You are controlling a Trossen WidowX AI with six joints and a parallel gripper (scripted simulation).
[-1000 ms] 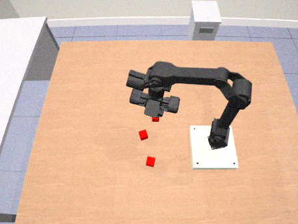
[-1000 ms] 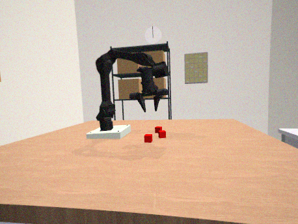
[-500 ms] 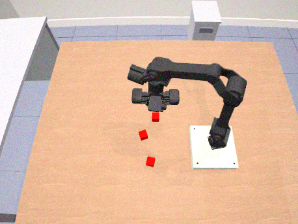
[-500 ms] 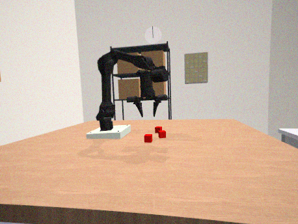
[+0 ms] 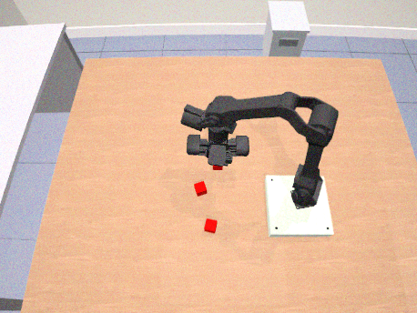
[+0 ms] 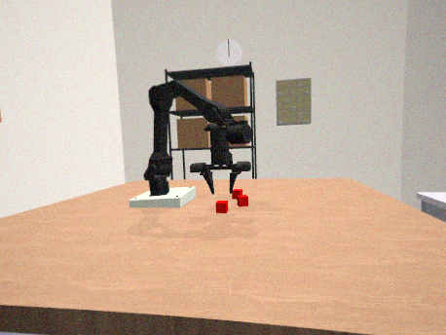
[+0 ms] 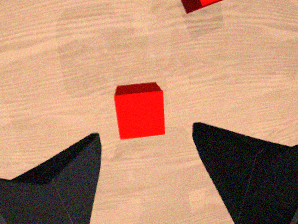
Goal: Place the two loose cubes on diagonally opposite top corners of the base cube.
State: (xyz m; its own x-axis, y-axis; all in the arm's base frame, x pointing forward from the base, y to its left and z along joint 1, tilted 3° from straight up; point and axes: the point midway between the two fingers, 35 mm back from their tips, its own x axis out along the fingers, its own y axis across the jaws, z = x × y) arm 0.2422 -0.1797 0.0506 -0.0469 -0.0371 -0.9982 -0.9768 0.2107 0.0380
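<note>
Now: gripper tip 80 mm to the right of the red cube, 70 mm short of it and 40 mm above it.
</note>
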